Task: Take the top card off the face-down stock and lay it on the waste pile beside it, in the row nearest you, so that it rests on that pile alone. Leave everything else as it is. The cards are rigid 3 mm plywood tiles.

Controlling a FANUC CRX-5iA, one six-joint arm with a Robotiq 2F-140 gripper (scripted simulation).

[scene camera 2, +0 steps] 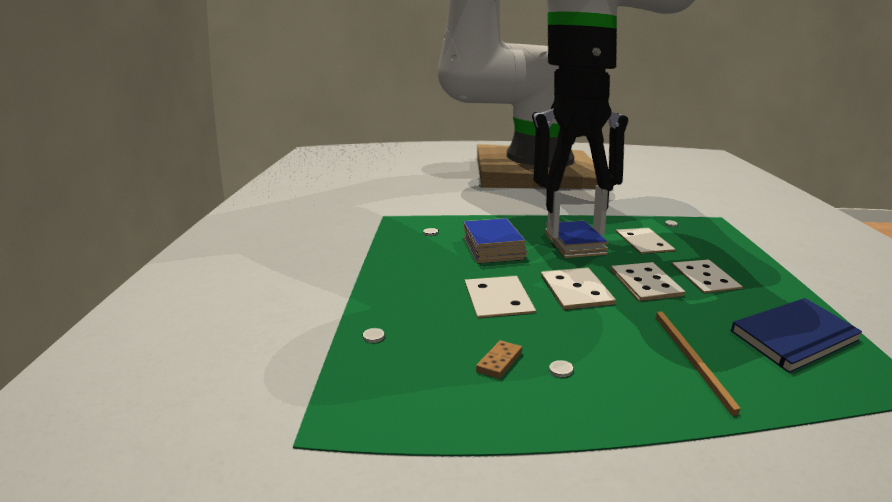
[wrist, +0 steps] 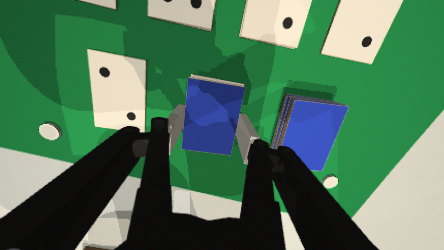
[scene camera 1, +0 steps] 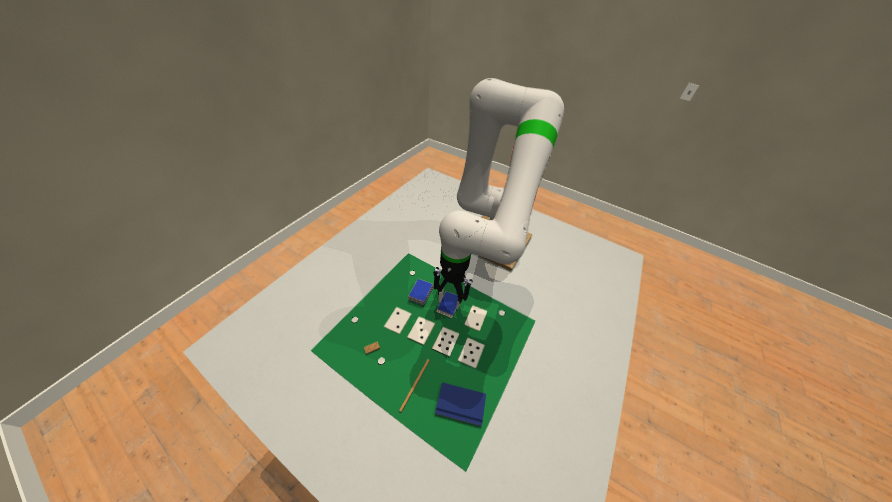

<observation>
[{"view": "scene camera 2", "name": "my gripper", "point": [576, 232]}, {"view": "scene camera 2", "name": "wooden stick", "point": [729, 403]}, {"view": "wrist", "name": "my gripper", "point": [211, 119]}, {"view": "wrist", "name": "green mat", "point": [388, 100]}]
</observation>
